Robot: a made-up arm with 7 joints.
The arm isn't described. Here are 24 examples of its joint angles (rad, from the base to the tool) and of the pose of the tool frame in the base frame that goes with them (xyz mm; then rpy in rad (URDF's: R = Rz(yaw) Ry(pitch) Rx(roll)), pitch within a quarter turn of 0, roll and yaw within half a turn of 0).
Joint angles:
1: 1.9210 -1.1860 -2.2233 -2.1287 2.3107 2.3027 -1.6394
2: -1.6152 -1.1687 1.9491 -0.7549 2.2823 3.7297 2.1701
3: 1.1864 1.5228 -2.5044 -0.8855 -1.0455 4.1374 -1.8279
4: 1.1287 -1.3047 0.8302 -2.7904 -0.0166 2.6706 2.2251
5: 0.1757 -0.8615 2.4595 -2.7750 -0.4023 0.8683 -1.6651
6: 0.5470 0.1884 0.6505 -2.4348 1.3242 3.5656 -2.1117
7: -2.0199 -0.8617 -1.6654 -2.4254 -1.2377 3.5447 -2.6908
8: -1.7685 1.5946 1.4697 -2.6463 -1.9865 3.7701 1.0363
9: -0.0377 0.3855 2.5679 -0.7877 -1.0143 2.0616 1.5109
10: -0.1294 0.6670 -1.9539 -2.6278 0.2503 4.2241 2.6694
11: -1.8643 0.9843 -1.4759 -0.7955 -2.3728 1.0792 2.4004
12: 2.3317 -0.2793 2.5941 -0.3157 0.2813 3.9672 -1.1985
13: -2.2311 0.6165 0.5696 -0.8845 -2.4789 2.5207 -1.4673
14: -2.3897 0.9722 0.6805 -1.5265 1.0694 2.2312 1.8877
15: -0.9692 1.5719 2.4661 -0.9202 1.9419 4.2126 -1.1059
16: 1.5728 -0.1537 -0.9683 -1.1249 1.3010 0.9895 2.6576
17: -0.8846 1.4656 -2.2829 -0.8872 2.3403 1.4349 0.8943
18: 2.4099 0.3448 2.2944 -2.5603 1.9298 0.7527 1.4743
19: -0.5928 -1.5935 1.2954 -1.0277 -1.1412 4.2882 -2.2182
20: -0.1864 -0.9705 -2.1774 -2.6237 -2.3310 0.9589 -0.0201
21: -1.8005 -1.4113 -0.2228 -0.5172 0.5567 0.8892 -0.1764
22: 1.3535 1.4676 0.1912 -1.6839 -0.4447 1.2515 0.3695
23: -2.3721 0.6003 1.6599 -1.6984 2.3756 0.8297 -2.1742
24: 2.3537 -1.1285 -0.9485 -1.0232 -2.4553 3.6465 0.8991
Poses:
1: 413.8 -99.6 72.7 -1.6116 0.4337 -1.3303
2: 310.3 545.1 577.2 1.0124 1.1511 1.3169
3: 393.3 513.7 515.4 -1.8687 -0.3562 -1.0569
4: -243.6 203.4 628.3 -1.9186 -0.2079 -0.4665
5: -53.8 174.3 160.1 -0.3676 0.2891 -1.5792
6: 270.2 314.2 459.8 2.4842 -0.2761 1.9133
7: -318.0 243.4 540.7 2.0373 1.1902 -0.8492
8: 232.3 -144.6 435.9 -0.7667 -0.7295 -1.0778
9: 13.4 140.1 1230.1 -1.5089 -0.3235 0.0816
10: -30.4 -294.5 592.5 -1.1208 0.5935 2.7866
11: -521.3 -543.5 823.2 -0.4078 0.8032 -0.4666
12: 104.1 -130.6 1035.2 -0.2392 0.0847 0.8301
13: -166.7 -689.3 709.0 -0.5698 1.0299 -3.0052
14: -300.8 -686.5 246.6 1.8646 0.5771 1.1875
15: 489.8 -359.2 513.2 -1.7437 1.1932 -1.1672
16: 366.6 240.2 1042.8 2.1261 0.8043 -1.7147
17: 219.5 -775.0 700.8 -2.5709 -0.0642 -2.4589
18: 72.6 -416.6 491.0 0.0548 0.6150 0.8022
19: -354.2 531.4 363.5 -2.4588 -0.1521 0.5370
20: -207.6 -291.4 106.8 1.7363 1.2027 -1.7729
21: 148.3 728.5 787.5 1.0807 -1.1258 0.5762
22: -5.7 411.2 -184.4 0.6556 1.2662 -0.5943
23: 283.9 -515.9 792.5 0.6726 0.2188 -2.6842
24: 421.8 -86.3 824.6 0.4469 -0.5264 -2.7639
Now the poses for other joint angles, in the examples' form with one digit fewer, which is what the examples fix.
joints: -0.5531 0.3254 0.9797 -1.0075 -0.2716 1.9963 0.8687
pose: 579 71 1004 -2.477 -0.463 -0.735
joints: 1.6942 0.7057 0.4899 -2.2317 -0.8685 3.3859 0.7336
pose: -356 401 336 -2.666 -0.461 2.059
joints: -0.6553 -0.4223 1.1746 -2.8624 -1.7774 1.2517 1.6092
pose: 310 87 308 0.744 -0.349 0.895
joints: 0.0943 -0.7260 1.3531 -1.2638 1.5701 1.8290 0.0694
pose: -332 492 909 -2.221 -0.488 1.450
